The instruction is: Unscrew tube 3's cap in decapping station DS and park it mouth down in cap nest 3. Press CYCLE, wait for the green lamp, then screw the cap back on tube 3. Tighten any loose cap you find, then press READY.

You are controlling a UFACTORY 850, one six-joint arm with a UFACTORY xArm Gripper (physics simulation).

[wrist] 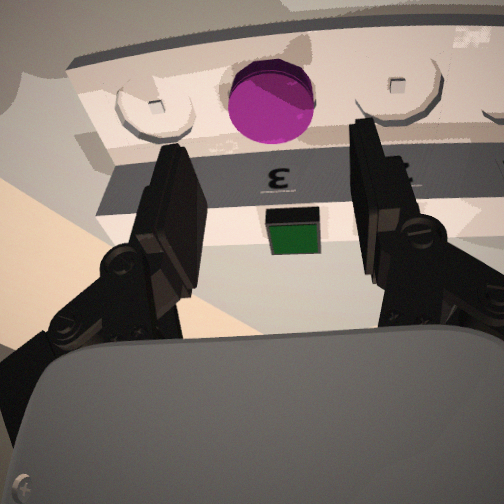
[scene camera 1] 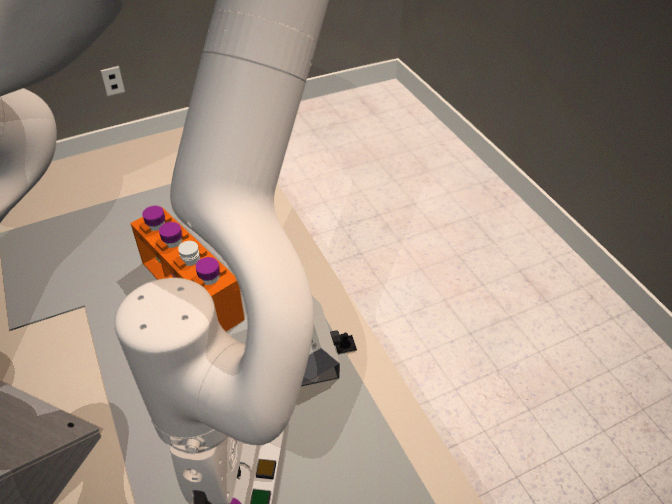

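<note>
The orange decapping station [scene camera 1: 187, 265] holds four tubes in a row. Three carry purple caps [scene camera 1: 153, 215]. The third tube [scene camera 1: 188, 251] shows a bare white top. In the wrist view a purple cap [wrist: 271, 102] sits in the round cap nest above the label "3" [wrist: 278, 178], its flat closed face up. My gripper [wrist: 266, 137] is open and empty, its two black fingers apart on either side just short of the cap. In the scene view the arm hides the gripper; only a sliver of the cap [scene camera 1: 234, 501] shows.
Empty nests [wrist: 155, 112] [wrist: 400, 95] flank the cap. A green square [wrist: 293, 236] sits below label 3, also in the scene view [scene camera 1: 261, 496], with a brown square [scene camera 1: 265, 468] beside it. A grey wedge [scene camera 1: 320, 366] and a small black part [scene camera 1: 343, 341] lie right of the station.
</note>
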